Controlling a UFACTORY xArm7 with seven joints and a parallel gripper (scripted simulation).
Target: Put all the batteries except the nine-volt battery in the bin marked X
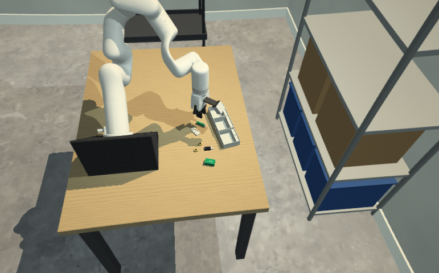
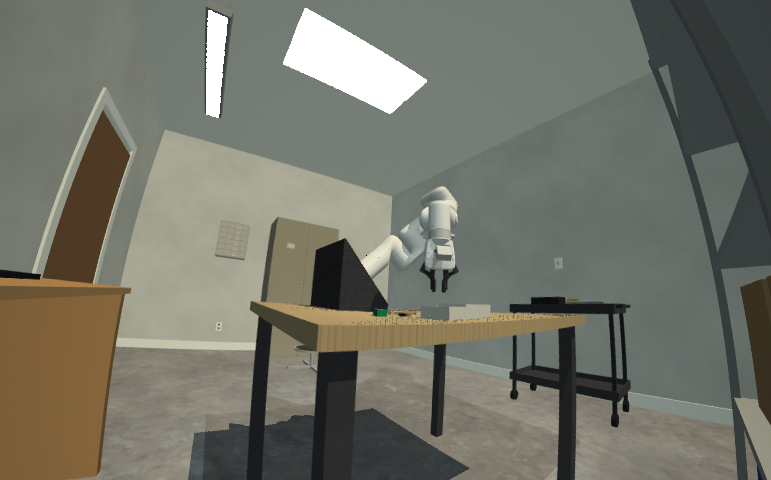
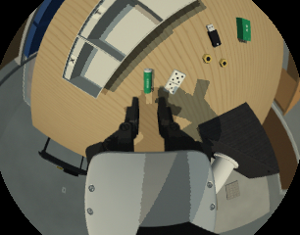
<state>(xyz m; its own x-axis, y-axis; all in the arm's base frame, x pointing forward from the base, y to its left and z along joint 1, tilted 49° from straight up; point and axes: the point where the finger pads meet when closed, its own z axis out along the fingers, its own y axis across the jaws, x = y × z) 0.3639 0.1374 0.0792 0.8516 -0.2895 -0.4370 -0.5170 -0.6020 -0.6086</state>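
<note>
The green cylindrical battery lies 90 mm below my hand. The rest, counted from my hand: white die: 90 mm below, 40 mm to the right, 30 mm behind; nine-volt battery: 230 mm to the right, 90 mm below, 30 mm ahead; black USB stick: 150 mm to the right, 90 mm below, 40 mm ahead.
</note>
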